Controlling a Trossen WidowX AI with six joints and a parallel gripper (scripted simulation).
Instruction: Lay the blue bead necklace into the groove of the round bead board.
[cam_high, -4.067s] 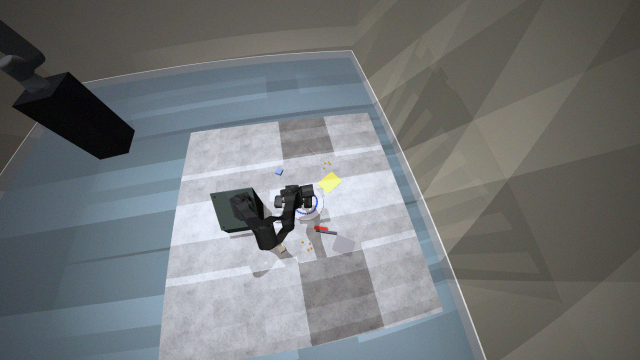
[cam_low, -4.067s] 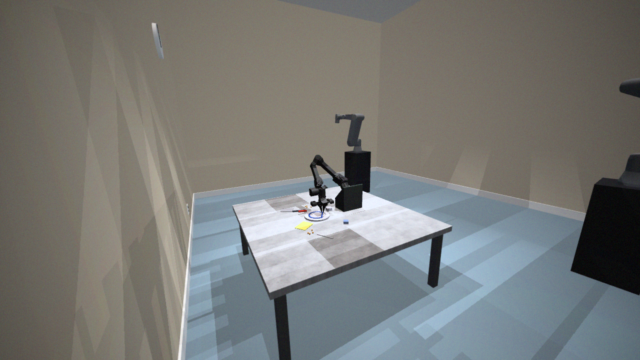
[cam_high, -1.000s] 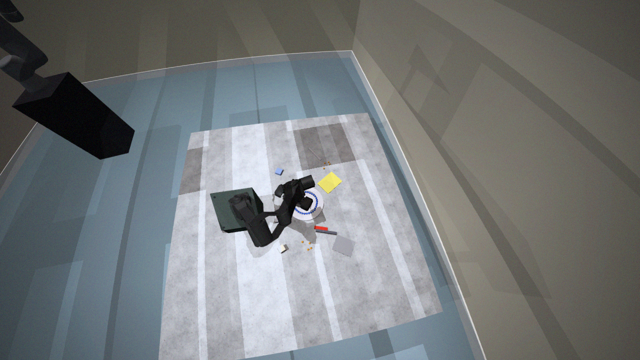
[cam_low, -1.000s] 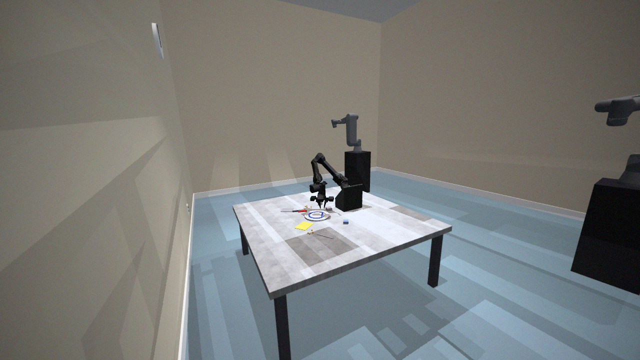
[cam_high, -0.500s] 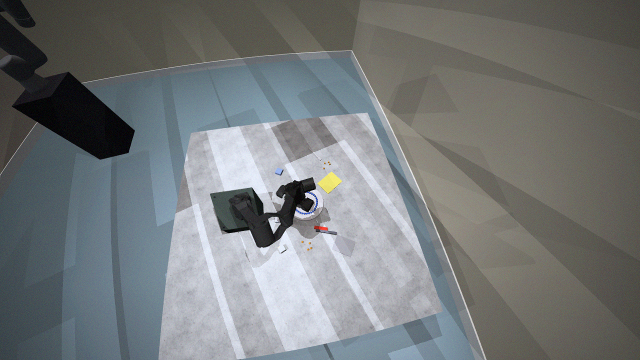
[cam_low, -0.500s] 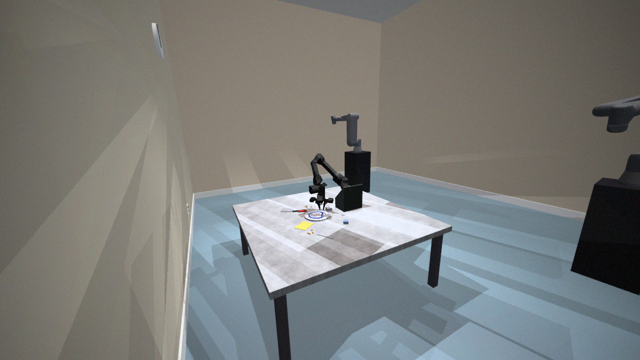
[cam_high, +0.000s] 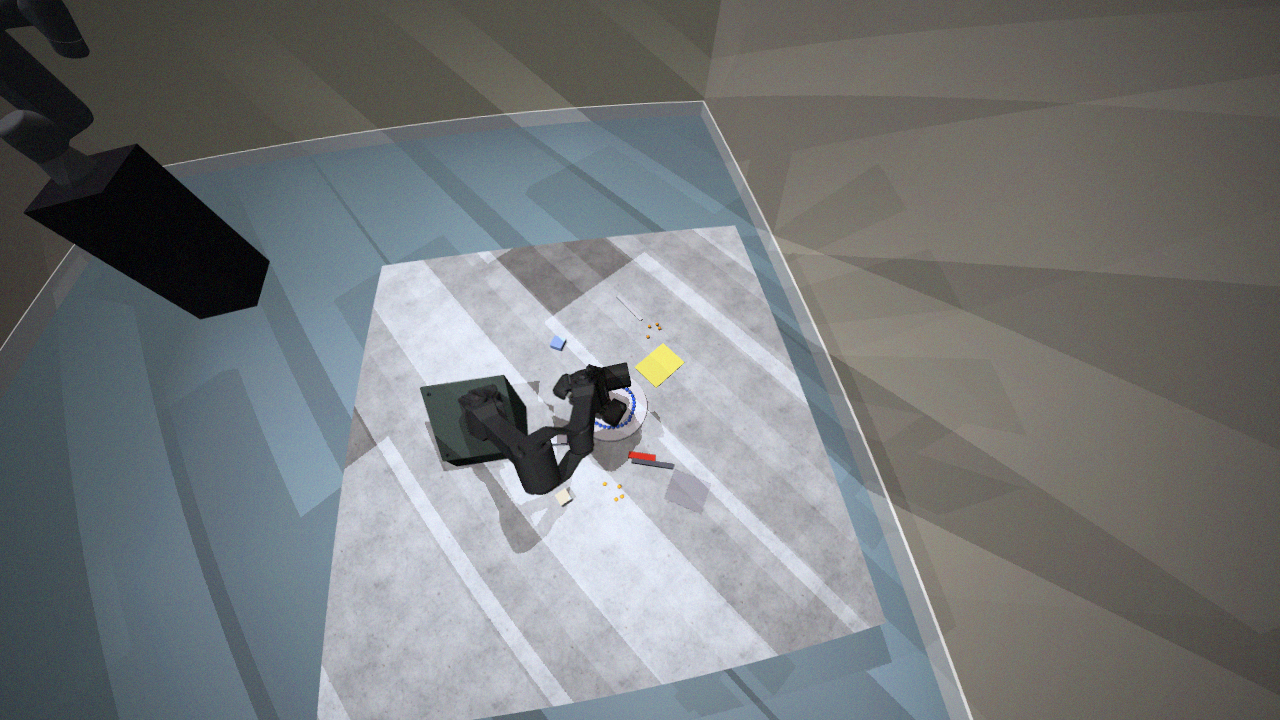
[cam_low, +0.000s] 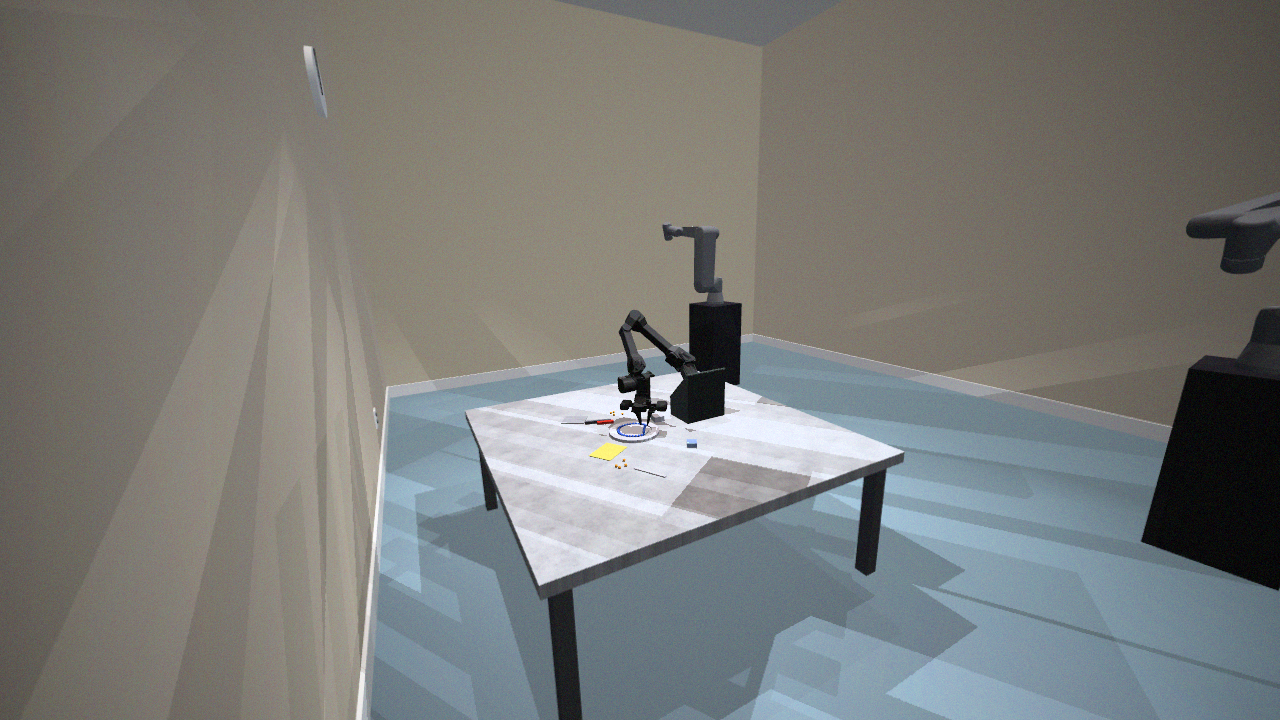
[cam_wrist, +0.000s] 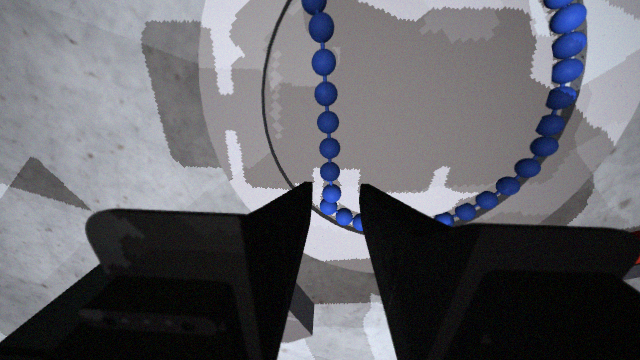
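My gripper tip is now 50 mm short of the round white bead board and 10 mm above it. From my gripper tip the other things lie so: cream cube (120 mm behind, 210 mm to the right); yellow sheet (220 mm ahead, 90 mm to the left, 20 mm below); grey tool (110 mm ahead, 170 mm to the right, 10 mm below).
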